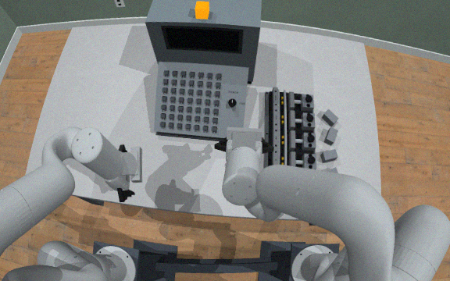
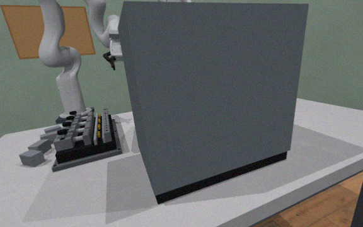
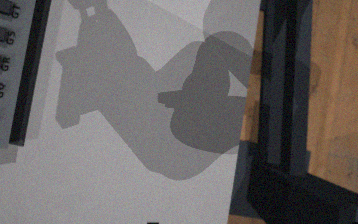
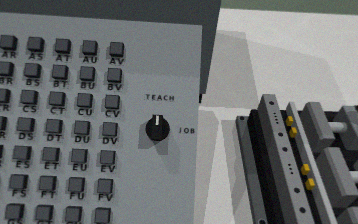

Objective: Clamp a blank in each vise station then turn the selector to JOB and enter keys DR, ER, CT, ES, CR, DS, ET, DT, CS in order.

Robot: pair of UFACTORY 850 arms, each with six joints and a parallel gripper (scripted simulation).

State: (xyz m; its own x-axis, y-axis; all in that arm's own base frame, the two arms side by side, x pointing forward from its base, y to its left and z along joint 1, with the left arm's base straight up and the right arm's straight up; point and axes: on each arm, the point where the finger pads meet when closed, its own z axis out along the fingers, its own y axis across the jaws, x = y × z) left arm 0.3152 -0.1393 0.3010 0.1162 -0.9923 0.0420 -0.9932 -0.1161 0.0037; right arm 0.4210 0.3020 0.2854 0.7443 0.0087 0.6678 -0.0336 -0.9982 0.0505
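Observation:
My left hand is 32 cm short of the ES key, 20 cm above it and 16 cm to the left of it. Round my left hand: key panel 37 cm ahead, 22 cm below, 21 cm to the right; selector 33 cm ahead, 32 cm to the right, 17 cm below.

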